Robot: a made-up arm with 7 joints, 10 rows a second.
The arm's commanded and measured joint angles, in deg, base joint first. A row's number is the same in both.
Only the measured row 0 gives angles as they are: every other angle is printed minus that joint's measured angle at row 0.
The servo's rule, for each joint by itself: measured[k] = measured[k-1] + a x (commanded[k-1-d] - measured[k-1]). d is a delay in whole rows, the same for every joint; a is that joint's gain. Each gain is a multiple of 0.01, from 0.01 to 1. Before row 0 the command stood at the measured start. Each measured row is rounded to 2 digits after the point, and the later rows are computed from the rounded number. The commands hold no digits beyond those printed.
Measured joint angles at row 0:
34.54 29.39 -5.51 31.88 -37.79 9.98 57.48
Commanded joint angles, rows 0 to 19:
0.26 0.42 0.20 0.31 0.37 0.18 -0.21
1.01 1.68 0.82 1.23 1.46 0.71 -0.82
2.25 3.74 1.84 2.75 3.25 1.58 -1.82
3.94 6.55 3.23 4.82 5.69 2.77 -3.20
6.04 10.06 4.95 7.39 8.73 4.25 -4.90
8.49 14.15 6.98 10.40 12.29 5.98 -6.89
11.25 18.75 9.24 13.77 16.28 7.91 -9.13
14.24 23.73 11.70 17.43 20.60 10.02 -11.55
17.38 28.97 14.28 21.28 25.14 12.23 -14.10
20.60 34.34 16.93 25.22 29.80 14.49 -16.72
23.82 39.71 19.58 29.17 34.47 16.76 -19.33
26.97 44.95 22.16 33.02 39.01 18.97 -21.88
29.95 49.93 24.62 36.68 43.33 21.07 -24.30
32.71 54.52 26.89 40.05 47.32 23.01 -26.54
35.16 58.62 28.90 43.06 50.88 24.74 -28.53
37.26 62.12 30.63 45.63 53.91 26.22 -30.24
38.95 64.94 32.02 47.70 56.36 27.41 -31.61
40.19 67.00 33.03 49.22 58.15 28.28 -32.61
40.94 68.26 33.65 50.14 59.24 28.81 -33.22
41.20 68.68 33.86 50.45 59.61 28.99 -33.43
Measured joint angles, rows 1 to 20:
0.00 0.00 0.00 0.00 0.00 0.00 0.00
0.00 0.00 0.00 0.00 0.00 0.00 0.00
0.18 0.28 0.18 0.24 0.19 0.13 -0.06
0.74 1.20 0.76 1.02 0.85 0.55 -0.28
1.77 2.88 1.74 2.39 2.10 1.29 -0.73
3.25 5.30 3.10 4.31 3.97 2.36 -1.45
5.15 8.44 4.78 6.74 6.45 3.72 -2.45
7.42 12.21 6.78 9.63 9.49 5.35 -3.74
10.02 16.53 9.02 12.90 13.02 7.19 -5.30
12.89 21.28 11.46 16.48 16.96 9.23 -7.11
15.94 26.36 14.03 20.27 21.21 11.39 -9.14
19.11 31.63 16.67 24.18 25.68 13.62 -11.34
22.31 36.96 19.32 28.12 30.25 15.88 -13.66
25.48 42.23 21.90 31.99 34.81 18.10 -16.04
28.52 47.31 24.38 35.70 39.24 20.24 -18.44
31.37 52.07 26.66 39.14 43.44 22.23 -20.79
33.95 56.39 28.70 42.24 47.31 24.04 -23.03
36.20 60.17 30.46 44.92 50.74 25.61 -25.12
38.07 63.32 31.88 47.12 53.66 26.91 -27.00
39.51 65.75 32.93 48.78 55.99 27.90 -28.63
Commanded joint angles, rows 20 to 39:
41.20 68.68 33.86 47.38 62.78 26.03 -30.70
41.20 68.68 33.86 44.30 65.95 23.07 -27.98
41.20 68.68 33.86 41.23 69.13 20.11 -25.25
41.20 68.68 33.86 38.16 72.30 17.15 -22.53
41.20 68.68 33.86 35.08 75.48 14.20 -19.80
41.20 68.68 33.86 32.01 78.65 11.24 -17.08
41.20 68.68 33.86 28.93 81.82 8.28 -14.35
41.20 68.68 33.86 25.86 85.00 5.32 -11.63
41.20 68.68 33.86 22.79 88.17 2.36 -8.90
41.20 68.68 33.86 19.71 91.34 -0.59 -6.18
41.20 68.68 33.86 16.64 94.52 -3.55 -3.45
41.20 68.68 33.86 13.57 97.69 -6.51 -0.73
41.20 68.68 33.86 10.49 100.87 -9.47 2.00
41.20 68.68 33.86 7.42 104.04 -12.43 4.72
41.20 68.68 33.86 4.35 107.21 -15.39 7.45
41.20 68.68 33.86 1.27 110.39 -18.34 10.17
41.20 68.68 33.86 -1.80 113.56 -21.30 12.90
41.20 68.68 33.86 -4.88 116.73 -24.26 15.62
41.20 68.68 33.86 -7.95 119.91 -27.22 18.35
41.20 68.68 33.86 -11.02 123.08 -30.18 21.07
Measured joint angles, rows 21 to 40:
40.48 67.41 33.59 49.85 57.68 28.56 -29.96
40.97 68.25 33.84 50.32 58.68 28.87 -30.97
41.13 68.53 33.86 48.00 60.81 26.83 -30.89
41.18 68.63 33.86 45.08 63.48 24.12 -30.05
41.19 68.66 33.86 42.04 66.42 21.23 -28.66
41.20 68.67 33.86 38.97 69.48 18.29 -26.88
41.20 68.68 33.86 35.90 72.60 15.35 -24.83
41.20 68.68 33.86 32.83 75.75 12.39 -22.58
41.20 68.68 33.86 29.75 78.91 9.43 -20.19
41.20 68.68 33.86 26.68 82.08 6.47 -17.71
41.20 68.68 33.86 23.61 85.25 3.51 -15.16
41.20 68.68 33.86 20.53 88.42 0.56 -12.56
41.20 68.68 33.86 17.46 91.59 -2.40 -9.92
41.20 68.68 33.86 14.39 94.76 -5.36 -7.25
41.20 68.68 33.86 11.31 97.94 -8.32 -4.57
41.20 68.68 33.86 8.24 101.11 -11.28 -1.88
41.20 68.68 33.86 5.17 104.28 -14.24 0.83
41.20 68.68 33.86 2.09 107.46 -17.19 3.54
41.20 68.68 33.86 -0.98 110.63 -20.15 6.25
41.20 68.68 33.86 -4.06 113.80 -23.11 8.97

